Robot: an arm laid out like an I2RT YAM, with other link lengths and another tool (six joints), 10 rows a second.
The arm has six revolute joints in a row. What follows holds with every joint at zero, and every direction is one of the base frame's.
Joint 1 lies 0.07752 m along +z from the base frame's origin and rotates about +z.
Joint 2 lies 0.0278 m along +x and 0.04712 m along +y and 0.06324 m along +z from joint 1 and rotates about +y.
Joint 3 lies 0.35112 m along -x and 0.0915 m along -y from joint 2 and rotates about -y.
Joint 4 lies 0.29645 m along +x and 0.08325 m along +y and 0.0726 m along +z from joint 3 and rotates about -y.
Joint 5 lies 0.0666 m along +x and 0.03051 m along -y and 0.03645 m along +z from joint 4 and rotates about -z.
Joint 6 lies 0.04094 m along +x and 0.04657 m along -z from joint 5 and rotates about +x.
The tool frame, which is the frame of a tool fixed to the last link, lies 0.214 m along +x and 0.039 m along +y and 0.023 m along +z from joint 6; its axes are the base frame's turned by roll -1.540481, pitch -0.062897 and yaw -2.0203 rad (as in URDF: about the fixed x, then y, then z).
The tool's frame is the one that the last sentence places.
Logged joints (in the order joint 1, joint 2, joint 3, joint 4, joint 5, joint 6), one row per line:
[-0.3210, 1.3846, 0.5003, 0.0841, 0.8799, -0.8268]
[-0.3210, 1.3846, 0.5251, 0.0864, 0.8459, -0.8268]
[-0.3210, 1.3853, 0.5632, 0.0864, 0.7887, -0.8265]
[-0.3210, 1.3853, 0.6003, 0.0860, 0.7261, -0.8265]
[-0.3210, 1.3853, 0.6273, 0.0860, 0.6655, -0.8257]
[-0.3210, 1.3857, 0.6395, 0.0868, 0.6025, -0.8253]
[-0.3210, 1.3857, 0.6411, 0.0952, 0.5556, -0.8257]
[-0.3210, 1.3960, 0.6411, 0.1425, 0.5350, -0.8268]
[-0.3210, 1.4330, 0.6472, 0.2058, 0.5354, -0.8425]
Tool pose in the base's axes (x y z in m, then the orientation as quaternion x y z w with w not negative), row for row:
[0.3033, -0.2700, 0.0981, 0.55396, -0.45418, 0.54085, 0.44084]
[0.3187, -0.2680, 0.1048, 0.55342, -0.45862, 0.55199, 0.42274]
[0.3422, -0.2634, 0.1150, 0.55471, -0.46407, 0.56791, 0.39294]
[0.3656, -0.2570, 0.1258, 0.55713, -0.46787, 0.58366, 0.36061]
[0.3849, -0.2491, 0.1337, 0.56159, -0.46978, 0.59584, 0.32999]
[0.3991, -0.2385, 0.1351, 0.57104, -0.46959, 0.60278, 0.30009]
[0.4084, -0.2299, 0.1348, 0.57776, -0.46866, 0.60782, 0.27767]
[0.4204, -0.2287, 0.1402, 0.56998, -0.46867, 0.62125, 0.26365]
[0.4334, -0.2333, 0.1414, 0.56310, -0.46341, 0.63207, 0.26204]
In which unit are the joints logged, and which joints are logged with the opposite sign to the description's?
The joints are logged in radians. Opposite sign: none.
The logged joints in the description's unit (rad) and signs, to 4 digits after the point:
[-0.3210, 1.3846, 0.5003, 0.0841, 0.8799, -0.8268]
[-0.3210, 1.3846, 0.5251, 0.0864, 0.8459, -0.8268]
[-0.3210, 1.3853, 0.5632, 0.0864, 0.7887, -0.8265]
[-0.3210, 1.3853, 0.6003, 0.0860, 0.7261, -0.8265]
[-0.3210, 1.3853, 0.6273, 0.0860, 0.6655, -0.8257]
[-0.3210, 1.3857, 0.6395, 0.0868, 0.6025, -0.8253]
[-0.3210, 1.3857, 0.6411, 0.0952, 0.5556, -0.8257]
[-0.3210, 1.3960, 0.6411, 0.1425, 0.5350, -0.8268]
[-0.3210, 1.4330, 0.6472, 0.2058, 0.5354, -0.8425]

